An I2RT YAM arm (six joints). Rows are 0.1 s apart.
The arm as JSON. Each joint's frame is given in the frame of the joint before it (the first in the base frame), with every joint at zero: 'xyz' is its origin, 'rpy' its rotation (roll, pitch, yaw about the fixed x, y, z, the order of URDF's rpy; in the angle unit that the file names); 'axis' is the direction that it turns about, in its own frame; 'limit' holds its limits. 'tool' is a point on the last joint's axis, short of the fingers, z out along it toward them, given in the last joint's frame.
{
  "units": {
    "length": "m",
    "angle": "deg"
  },
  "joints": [
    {
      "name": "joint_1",
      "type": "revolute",
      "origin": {
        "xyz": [
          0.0,
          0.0,
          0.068
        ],
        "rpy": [
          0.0,
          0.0,
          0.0
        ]
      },
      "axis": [
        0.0,
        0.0,
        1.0
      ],
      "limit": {
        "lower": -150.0,
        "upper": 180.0
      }
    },
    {
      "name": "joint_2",
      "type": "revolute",
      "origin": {
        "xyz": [
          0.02,
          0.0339,
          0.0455
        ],
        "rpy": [
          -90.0,
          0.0,
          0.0
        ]
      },
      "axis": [
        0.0,
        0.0,
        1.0
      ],
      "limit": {
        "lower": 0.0,
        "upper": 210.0
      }
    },
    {
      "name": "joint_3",
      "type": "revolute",
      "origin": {
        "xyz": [
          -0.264,
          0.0,
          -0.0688
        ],
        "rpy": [
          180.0,
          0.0,
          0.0
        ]
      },
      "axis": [
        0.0,
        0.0,
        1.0
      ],
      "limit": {
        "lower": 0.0,
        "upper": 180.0
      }
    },
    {
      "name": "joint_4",
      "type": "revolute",
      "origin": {
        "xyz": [
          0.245,
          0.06,
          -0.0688
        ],
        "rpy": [
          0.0,
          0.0,
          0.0
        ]
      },
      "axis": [
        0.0,
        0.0,
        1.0
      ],
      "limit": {
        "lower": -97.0,
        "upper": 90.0
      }
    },
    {
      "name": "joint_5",
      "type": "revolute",
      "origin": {
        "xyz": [
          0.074,
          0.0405,
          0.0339
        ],
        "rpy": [
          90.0,
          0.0,
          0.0
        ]
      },
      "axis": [
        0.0,
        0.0,
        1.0
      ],
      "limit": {
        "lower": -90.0,
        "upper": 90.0
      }
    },
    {
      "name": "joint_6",
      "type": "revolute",
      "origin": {
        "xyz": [
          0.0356,
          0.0,
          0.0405
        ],
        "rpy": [
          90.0,
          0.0,
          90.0
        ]
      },
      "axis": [
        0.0,
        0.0,
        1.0
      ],
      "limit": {
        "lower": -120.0,
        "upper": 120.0
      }
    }
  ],
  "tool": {
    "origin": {
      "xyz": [
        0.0,
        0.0,
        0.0
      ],
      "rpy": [
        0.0,
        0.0,
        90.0
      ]
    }
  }
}
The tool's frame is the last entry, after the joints.
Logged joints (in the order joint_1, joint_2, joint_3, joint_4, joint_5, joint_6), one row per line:
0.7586, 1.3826, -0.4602, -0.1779, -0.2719, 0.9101
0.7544, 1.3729, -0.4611, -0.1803, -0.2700, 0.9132
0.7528, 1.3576, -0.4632, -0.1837, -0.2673, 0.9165
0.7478, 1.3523, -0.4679, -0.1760, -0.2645, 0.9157
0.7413, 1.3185, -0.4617, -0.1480, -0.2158, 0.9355
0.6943, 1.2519, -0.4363, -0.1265, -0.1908, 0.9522
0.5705, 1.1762, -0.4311, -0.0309, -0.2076, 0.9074
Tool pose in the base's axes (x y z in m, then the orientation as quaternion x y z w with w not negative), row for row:
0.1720, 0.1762, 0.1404, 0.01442, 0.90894, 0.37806, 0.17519
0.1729, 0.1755, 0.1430, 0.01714, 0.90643, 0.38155, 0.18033
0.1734, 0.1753, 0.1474, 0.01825, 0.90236, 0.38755, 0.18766
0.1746, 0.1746, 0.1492, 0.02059, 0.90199, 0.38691, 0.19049
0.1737, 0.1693, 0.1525, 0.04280, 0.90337, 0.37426, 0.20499
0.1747, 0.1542, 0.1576, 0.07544, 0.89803, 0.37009, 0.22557
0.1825, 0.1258, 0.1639, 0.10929, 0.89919, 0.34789, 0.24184
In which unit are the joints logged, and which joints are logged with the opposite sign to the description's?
The joints are logged in radians. Opposite sign: joint_3, joint_4.
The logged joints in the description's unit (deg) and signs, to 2 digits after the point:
43.46, 79.22, 26.37, 10.19, -15.58, 52.14
43.22, 78.66, 26.42, 10.33, -15.47, 52.32
43.13, 77.78, 26.54, 10.53, -15.32, 52.51
42.85, 77.48, 26.81, 10.08, -15.15, 52.47
42.47, 75.54, 26.45, 8.48, -12.36, 53.60
39.78, 71.73, 25.00, 7.25, -10.93, 54.56
32.69, 67.39, 24.70, 1.77, -11.89, 51.99

